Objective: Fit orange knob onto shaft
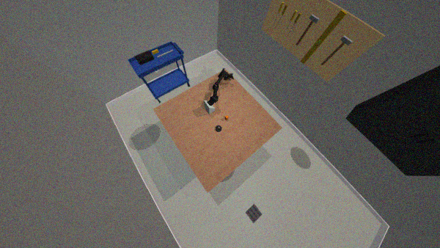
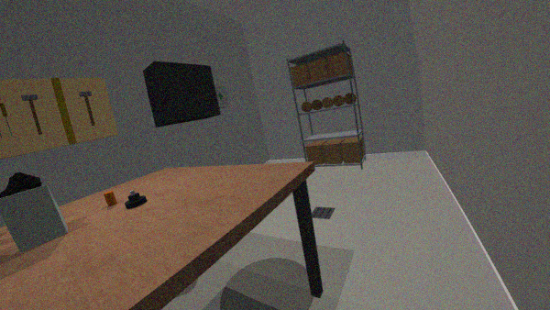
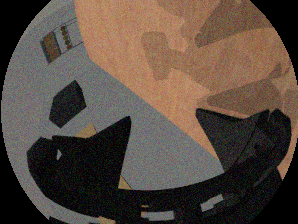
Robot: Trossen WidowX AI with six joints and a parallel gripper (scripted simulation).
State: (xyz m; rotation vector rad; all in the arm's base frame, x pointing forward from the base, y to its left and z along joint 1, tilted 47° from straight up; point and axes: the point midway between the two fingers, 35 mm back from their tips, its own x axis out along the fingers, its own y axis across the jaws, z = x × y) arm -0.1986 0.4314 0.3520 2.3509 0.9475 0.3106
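The orange knob lies 480 mm to the right of my gripper tip and 450 mm ahead of it. Also, from my gripper tip: dark round pedestal 660 mm to the right, 500 mm ahead, 10 mm below.
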